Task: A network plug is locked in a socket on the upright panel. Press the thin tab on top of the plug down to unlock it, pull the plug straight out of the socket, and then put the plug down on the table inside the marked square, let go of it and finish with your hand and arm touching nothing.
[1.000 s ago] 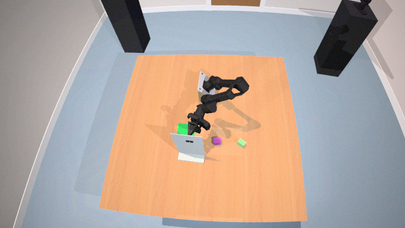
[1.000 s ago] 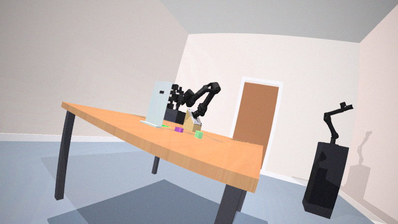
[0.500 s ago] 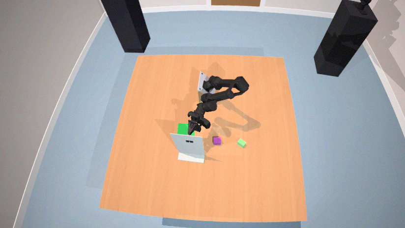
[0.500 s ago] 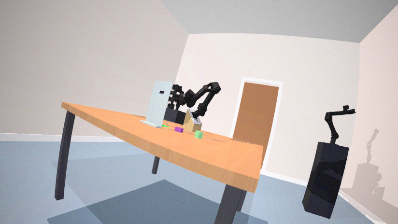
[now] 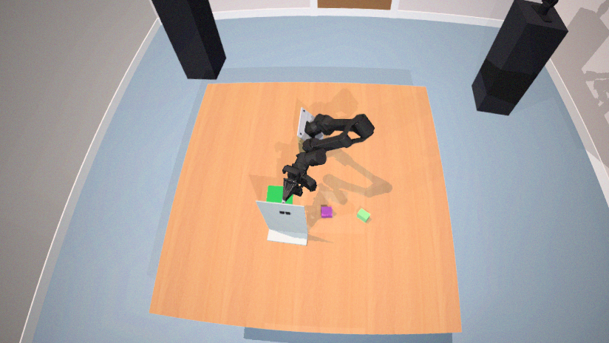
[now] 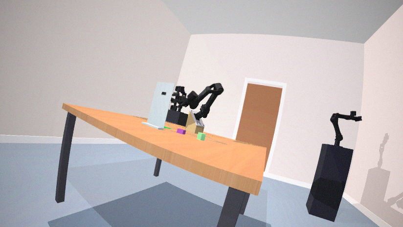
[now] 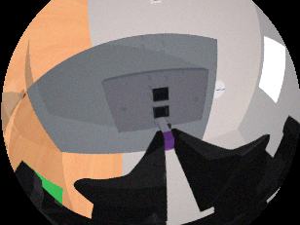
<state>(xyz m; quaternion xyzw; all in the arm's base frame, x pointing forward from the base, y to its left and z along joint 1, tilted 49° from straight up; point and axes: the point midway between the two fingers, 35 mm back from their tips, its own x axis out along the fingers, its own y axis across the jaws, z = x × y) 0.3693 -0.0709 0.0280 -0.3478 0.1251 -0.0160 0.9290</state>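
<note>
Right now the bright green marked square is 11 cm behind my gripper tip, 7 cm to the right of it and 24 cm below it. The rest, counted from my gripper tip: purple cube 6 cm behind, 15 cm to the left, 22 cm below; upright grey panel 5 cm ahead, 1 cm to the left, 9 cm below; purple plug right at my gripper tip.
</note>
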